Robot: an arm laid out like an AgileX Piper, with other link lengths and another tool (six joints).
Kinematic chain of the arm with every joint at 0, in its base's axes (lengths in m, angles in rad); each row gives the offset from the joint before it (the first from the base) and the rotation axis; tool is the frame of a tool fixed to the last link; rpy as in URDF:
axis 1: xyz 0 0 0.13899 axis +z
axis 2: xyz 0 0 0 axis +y
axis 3: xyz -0.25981 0 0.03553 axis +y
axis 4: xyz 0.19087 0 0.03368 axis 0.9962 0 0.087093
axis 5: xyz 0 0 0 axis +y
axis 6: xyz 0.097 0 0.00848 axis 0.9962 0 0.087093
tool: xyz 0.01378 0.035 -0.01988 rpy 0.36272 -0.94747 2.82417
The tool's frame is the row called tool.
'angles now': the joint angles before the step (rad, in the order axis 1, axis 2, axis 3, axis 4, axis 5, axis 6). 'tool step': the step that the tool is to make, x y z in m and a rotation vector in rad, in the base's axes. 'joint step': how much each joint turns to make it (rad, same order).
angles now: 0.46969 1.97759 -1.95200 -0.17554 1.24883 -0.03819
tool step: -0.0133 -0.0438 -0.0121 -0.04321 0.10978 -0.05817
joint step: -0.10830 -0.08355 0.19303 0.02202 0.00012 -0.05339
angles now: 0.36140 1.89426 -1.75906 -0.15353 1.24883 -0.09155
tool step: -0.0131 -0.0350 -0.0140 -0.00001 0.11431 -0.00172
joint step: -0.10966 -0.04344 0.14433 0.06109 -0.00539 -0.11692
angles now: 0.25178 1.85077 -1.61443 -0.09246 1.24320 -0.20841
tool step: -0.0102 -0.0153 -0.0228 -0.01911 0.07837 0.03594
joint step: -0.04029 -0.00217 0.12765 0.00925 -0.05112 -0.07476
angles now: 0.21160 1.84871 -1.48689 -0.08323 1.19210 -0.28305
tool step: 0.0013 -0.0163 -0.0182 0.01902 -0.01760 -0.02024
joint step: -0.06268 -0.00015 0.09639 0.01841 -0.11999 -0.04022
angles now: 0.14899 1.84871 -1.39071 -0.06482 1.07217 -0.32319
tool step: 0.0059 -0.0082 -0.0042 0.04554 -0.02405 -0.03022
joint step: -0.04845 0.00821 0.01209 0.05010 -0.05108 -0.03533
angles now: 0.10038 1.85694 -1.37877 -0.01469 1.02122 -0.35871
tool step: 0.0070 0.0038 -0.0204 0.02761 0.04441 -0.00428
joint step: -0.00193 0.07121 0.00359 0.03712 -0.03330 -0.01331
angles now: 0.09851 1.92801 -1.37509 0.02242 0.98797 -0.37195
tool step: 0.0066 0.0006 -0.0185 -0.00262 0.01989 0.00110
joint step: 0.00014 0.06018 0.00170 -0.00001 -0.04181 -0.00179
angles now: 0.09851 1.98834 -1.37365 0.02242 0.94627 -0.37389
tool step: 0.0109 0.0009 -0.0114 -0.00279 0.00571 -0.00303
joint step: 0.00002 0.05908 -0.04225 -0.00292 -0.01095 0.00436
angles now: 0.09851 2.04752 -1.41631 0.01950 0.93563 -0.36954
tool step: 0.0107 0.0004 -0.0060 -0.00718 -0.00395 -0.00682
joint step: 0.00012 0.04510 -0.05249 -0.01015 0.00402 0.01226
